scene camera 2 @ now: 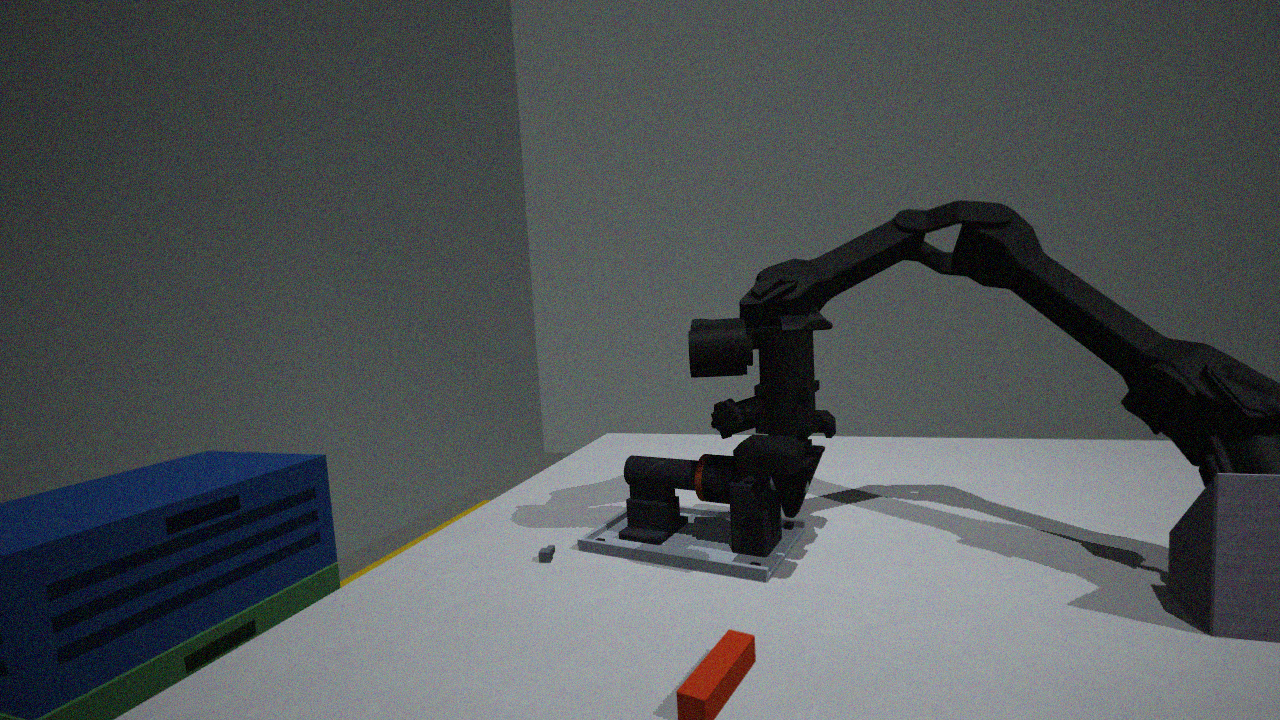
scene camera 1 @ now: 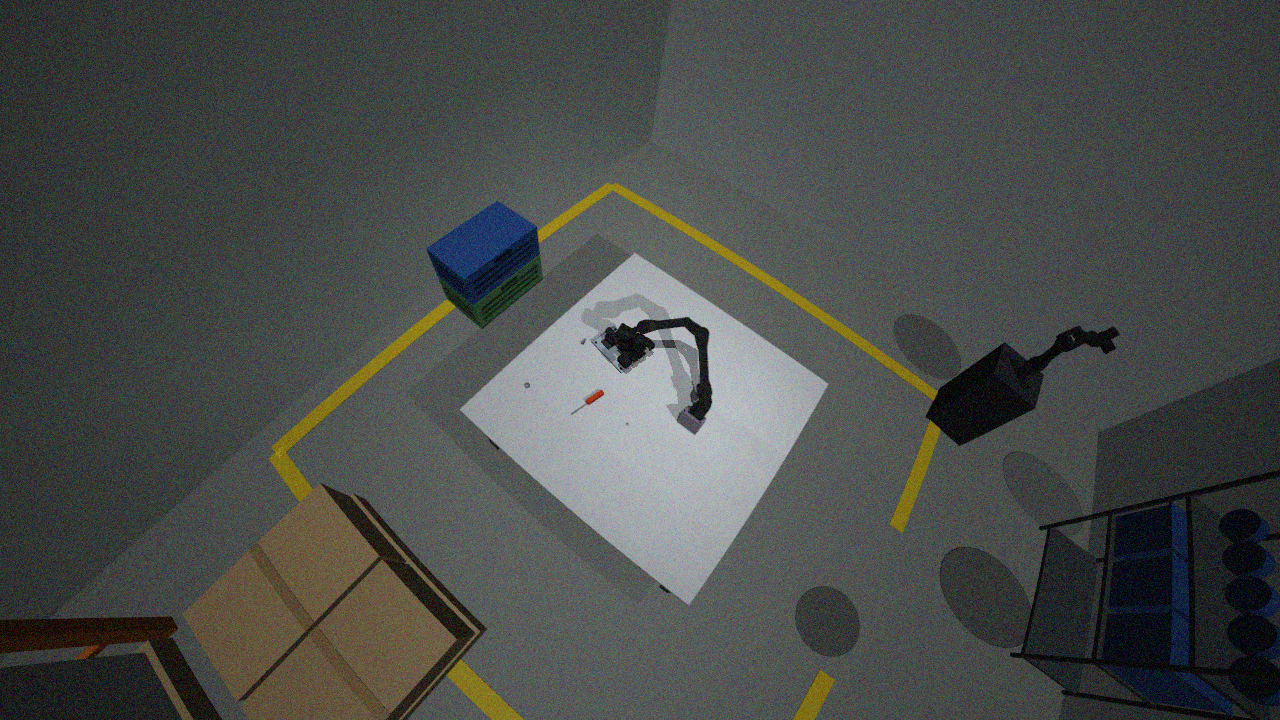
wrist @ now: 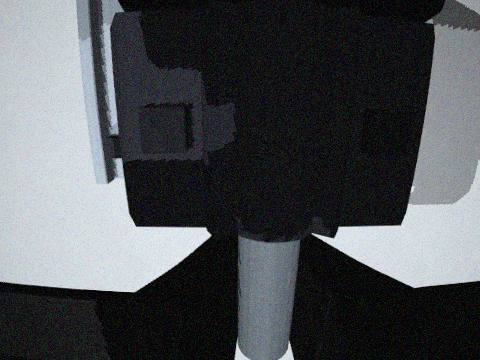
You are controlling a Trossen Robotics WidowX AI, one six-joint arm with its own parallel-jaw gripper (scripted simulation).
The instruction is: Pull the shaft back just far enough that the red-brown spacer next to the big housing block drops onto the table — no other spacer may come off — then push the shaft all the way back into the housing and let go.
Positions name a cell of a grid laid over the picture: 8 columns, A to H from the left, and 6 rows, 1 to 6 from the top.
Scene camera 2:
my gripper: E5
dark housing block: E5
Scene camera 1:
dark housing block: D3
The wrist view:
my gripper: E4
dark housing block: E3
